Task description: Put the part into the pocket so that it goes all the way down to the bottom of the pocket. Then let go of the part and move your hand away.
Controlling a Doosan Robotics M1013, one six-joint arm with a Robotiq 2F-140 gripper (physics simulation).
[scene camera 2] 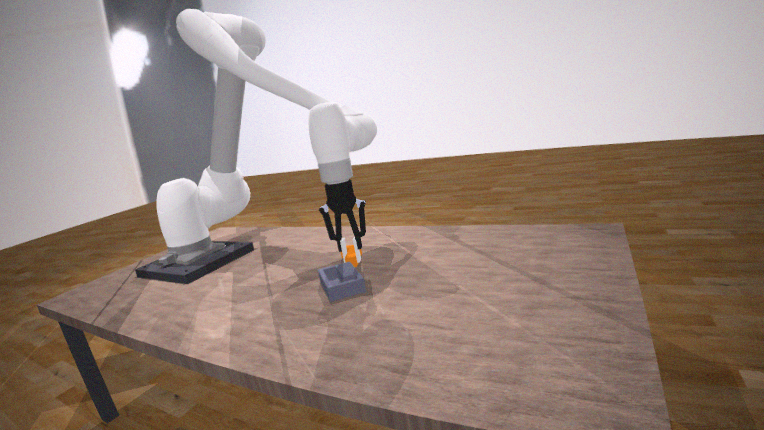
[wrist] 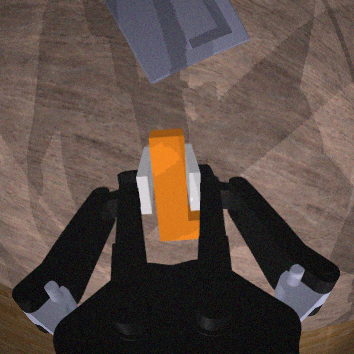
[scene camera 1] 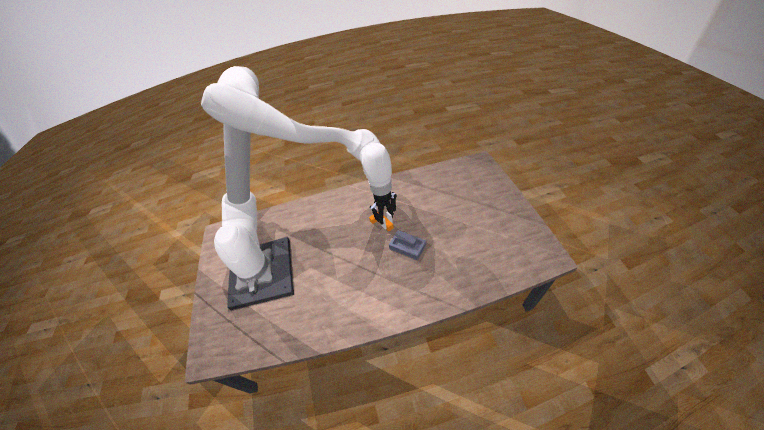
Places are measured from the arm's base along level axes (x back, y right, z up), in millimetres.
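Pixels of known places: gripper, fingertip midpoint: (scene camera 2: 352, 261) (wrist: 168, 159) (scene camera 1: 387, 225); arm's base, origin of the base link: (scene camera 2: 192, 254) (scene camera 1: 254, 269).
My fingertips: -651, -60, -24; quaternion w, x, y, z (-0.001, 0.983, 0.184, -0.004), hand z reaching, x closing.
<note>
Ahead of a thing's pixels: the offset from my fingertips to its top centre, as dx, dy, dz. Level surfaces: height alone.
The part, an orange L-shaped block @(+23, -19, +23) (scene camera 1: 389, 225) (scene camera 2: 350, 256) (wrist: 168, 175), is between the white fingertips of my gripper (scene camera 1: 385, 221) (scene camera 2: 351, 253) (wrist: 168, 159). The gripper is shut on its long arm; the short foot shows at the near right in the wrist view. The part is low over the table; whether it touches the top is hard to tell. The blue-grey block with the L-shaped pocket @(-52, +147, +30) (scene camera 1: 412, 253) (scene camera 2: 346, 291) (wrist: 145, 45) sits apart from the part, beyond it at the top of the wrist view. The pocket is partly in shadow and cut off there.
The wooden table @(dz -7) (scene camera 1: 342, 320) (scene camera 2: 481, 341) carries the arm's dark base plate (scene camera 1: 283, 283) (scene camera 2: 160, 274) at the left in both scene views. The pocket block stands close to the gripper. Arm shadows lie across the table.
</note>
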